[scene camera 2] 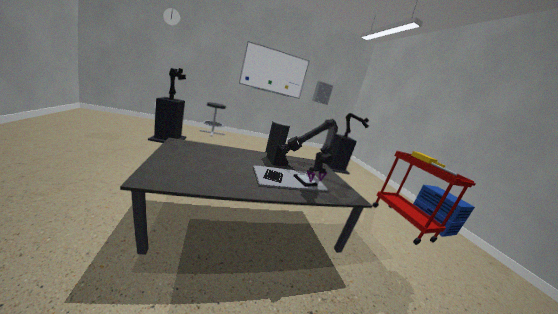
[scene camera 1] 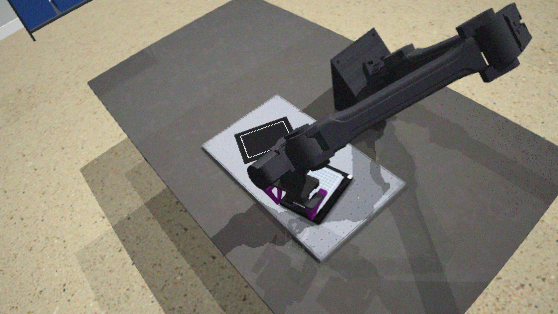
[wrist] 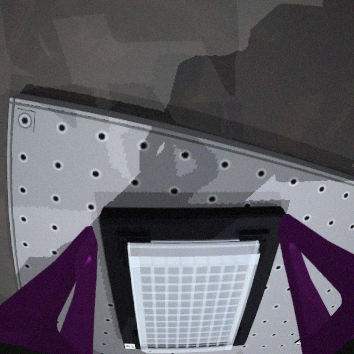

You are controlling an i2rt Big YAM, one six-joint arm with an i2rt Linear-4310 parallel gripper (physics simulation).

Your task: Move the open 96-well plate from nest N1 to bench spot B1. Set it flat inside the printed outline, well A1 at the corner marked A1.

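Places are measured from the arm's base along level axes (x right, y ahead, z up), in millimetres.
Where they show: gripper, fingertip midpoint: [scene camera 2: 315,181] [scene camera 1: 295,210] [wrist: 189,230]; arm's base, origin of the base link: [scene camera 2: 280,151] [scene camera 1: 379,77].
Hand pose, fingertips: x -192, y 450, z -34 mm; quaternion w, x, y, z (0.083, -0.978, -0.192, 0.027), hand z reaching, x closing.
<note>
Things, the pixels of their top centre, and the offset from my fingertips. "pt": a spot on its surface instead. Level surfaces: height alone.
- clear-white 96-well plate, middle of its top: [wrist: 190,314] [scene camera 1: 316,185] [scene camera 2: 306,177] dx +39, dy -89, dz -19 mm
- small white label, surface spot: [wrist: 129,346] pt dx +14, dy -179, dz -33 mm
- black patch with a white printed outline, surface spot: [scene camera 1: 262,140] [scene camera 2: 273,176] pt dx +288, dy -77, dz -43 mm
- dark table, its level: dz -58 mm
The clear-white 96-well plate [scene camera 1: 327,177] [wrist: 190,305] lies in the black nest [scene camera 1: 339,195] [scene camera 2: 303,182] [wrist: 200,222]. A small white label [wrist: 129,346] marks a nest corner, at the bottom left in the wrist view. My gripper [scene camera 1: 295,207] [scene camera 2: 316,177] [wrist: 189,230] is open, with nothing between its purple fingers. They stand on either side of the nest, near its top end in the wrist view; their exact height above it is unclear. A black patch with a white printed outline [scene camera 1: 262,140] [scene camera 2: 273,175] lies on the same board; the arm partly covers it in scene camera 1.
The light grey perforated board [scene camera 1: 370,185] [scene camera 2: 260,173] [wrist: 40,175] lies on the dark table [scene camera 1: 165,95] [scene camera 2: 200,167]. A dark upright block [scene camera 1: 360,65] [scene camera 2: 278,140] stands behind the board. A red cart [scene camera 2: 406,212] stands on the floor at the right.
</note>
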